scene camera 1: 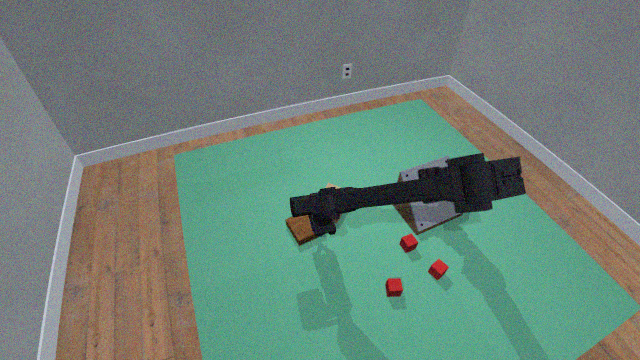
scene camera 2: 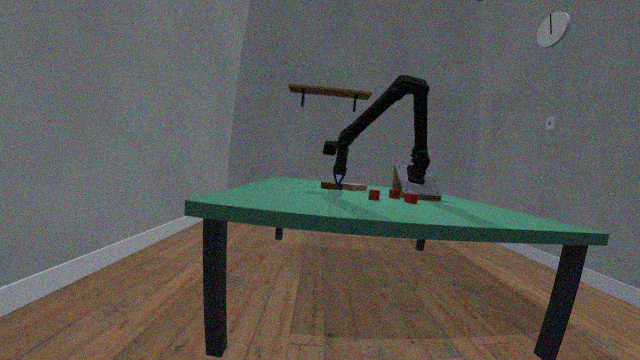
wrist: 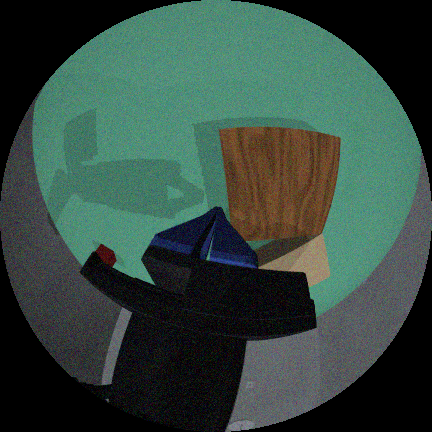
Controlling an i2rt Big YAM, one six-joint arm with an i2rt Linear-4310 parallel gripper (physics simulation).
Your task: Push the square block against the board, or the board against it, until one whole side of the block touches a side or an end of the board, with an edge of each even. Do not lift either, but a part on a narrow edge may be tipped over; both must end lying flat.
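Frame: origin at the arm's base, x back, y right, z up, level; millimetres.
Where they show: gripper, fingertip midpoint: (scene camera 1: 319, 235) (scene camera 2: 337, 185) (wrist: 217, 212); arm's base, link origin: (scene camera 2: 415, 175).
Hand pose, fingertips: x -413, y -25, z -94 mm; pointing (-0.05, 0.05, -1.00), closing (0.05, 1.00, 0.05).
Observation:
Each offset is from my fingertips to the top centre of the thing. "spot": to the spot under its first point. Level surfaces: height alone.
The dark brown wooden board {dx -33, dy +57, dz +8 mm} (scene camera 1: 300, 229) (scene camera 2: 327, 185) (wrist: 280, 185) lies flat on the table. The light tan square block {dx +91, dy +132, dz +8 mm} (scene camera 1: 331, 186) (scene camera 2: 356, 187) (wrist: 317, 257) lies flat beside it, turned at an angle to the board's near side in the wrist view. A corner of the block is at or very near the board's lower right corner there, and a wedge-shaped gap opens leftward. My gripper (scene camera 2: 339, 185) (wrist: 217, 212) is shut and empty, tips low beside the board's lower left corner in the wrist view. The arm hides much of the block and the fingertips in scene camera 1.
Three red cubes {dx +275, dy -115, dz +17 mm} (scene camera 1: 409, 243) {dx +319, dy -233, dz +17 mm} (scene camera 1: 438, 269) {dx +157, dy -243, dz +17 mm} (scene camera 1: 394, 287) stand on the green table {dz -23 mm} (scene camera 1: 240, 300) (scene camera 2: 280, 202), between the parts and the near side in scene camera 1. One red cube {spot: dx +142, dy -222, dz -5 mm} (wrist: 107, 255) shows in the wrist view. The arm's grey base plate (scene camera 1: 436, 214) is to the right.

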